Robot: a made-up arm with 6 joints.
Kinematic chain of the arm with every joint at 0, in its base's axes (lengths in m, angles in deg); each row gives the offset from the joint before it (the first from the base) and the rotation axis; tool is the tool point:
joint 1: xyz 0 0 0.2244 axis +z
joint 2: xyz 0 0.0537 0 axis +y
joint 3: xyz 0 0 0.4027 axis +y
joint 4: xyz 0 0 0.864 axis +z
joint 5: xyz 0 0 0 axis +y
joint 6: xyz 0 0 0.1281 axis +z
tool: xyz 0 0 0
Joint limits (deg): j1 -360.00..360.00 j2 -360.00..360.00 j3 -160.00..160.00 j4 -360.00..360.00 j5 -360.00..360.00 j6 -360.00..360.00
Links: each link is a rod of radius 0.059 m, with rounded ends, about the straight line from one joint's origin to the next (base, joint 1, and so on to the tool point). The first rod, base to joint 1, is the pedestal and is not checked.
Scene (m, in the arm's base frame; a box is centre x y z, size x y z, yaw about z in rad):
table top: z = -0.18
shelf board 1: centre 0.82 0.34 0 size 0.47 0.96 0.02 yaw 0.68
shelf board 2: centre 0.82 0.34 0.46 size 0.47 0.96 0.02 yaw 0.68
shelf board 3: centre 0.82 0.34 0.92 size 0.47 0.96 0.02 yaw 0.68
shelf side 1: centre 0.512 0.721 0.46 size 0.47 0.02 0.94 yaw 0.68
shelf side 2: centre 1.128 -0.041 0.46 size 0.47 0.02 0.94 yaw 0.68
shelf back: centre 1.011 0.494 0.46 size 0.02 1 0.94 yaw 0.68
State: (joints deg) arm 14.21 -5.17 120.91 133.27 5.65 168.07
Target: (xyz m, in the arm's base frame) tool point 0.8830 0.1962 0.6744
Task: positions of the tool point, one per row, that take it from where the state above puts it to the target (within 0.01 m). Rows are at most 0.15 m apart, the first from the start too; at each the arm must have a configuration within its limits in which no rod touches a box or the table.
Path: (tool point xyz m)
1: 0.7697 0.2145 0.2193
2: 0.7129 0.1596 0.2264
3: 0.6513 0.1101 0.2252
4: 0.5882 0.0686 0.2167
5: 0.5273 0.0366 0.2025
6: 0.5839 0.0200 0.3032
7: 0.6208 0.0039 0.4197
8: 0.6329 -0.0097 0.5462
9: 0.6177 -0.0183 0.6744
10: 0.6985 0.0375 0.6980
11: 0.7899 0.1081 0.6994
12: 0.8830 0.1962 0.6745

